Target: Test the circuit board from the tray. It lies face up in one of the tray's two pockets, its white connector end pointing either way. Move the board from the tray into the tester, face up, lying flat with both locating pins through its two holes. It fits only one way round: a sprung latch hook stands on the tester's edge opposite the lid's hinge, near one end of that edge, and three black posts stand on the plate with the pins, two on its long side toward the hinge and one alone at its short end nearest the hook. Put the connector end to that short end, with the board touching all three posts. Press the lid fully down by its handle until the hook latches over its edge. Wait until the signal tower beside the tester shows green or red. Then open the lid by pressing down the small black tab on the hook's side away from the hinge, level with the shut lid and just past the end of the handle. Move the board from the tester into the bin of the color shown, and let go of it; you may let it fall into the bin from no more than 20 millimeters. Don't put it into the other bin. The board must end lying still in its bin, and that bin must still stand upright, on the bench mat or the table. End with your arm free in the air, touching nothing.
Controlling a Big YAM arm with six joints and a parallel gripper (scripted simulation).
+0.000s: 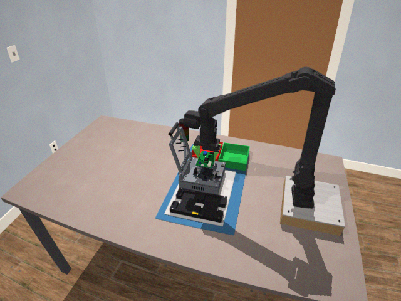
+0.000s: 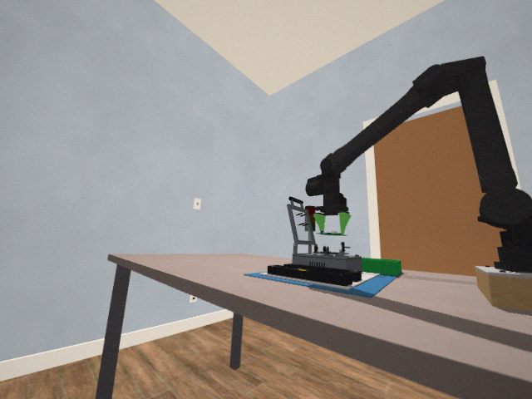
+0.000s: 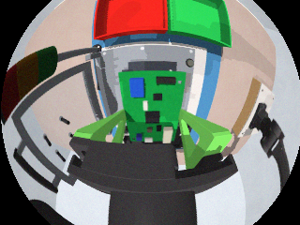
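My gripper is now right at the green circuit board. The rest, counted from my hand: red bin 20 cm to the right, 12 cm below, 4 cm ahead; tester plate 7 cm below, 1 cm to the left, 1 cm ahead; tester lid 12 cm ahead, 5 cm above.
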